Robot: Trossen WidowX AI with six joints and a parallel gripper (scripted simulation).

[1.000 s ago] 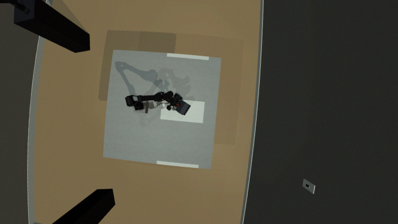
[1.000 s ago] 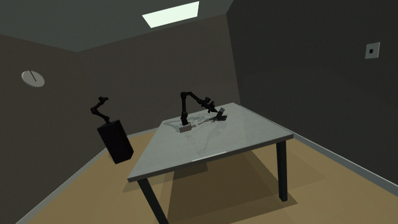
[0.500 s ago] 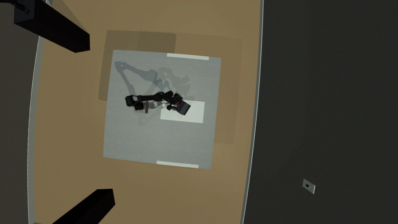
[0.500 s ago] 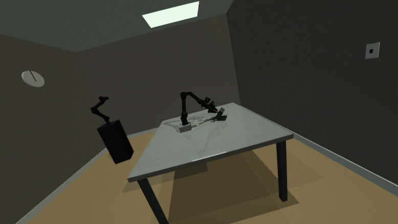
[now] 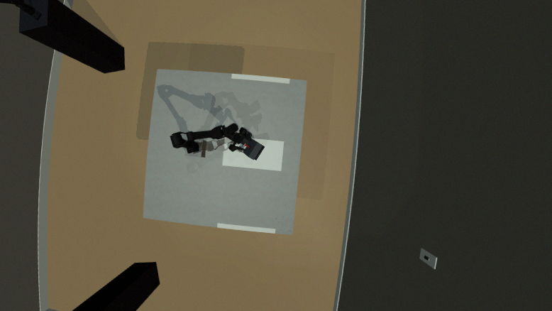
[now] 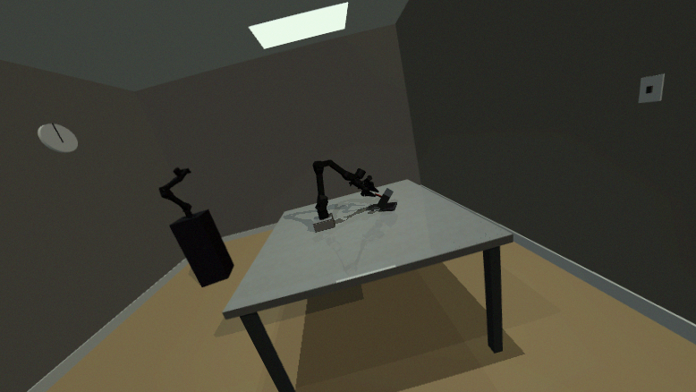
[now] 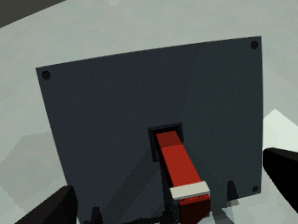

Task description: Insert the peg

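My gripper tip is now 1 cm above the peg. From my gripper tip the other things lie so: sloped panel (4 cm ahead, 4 cm to the right, 4 cm below).
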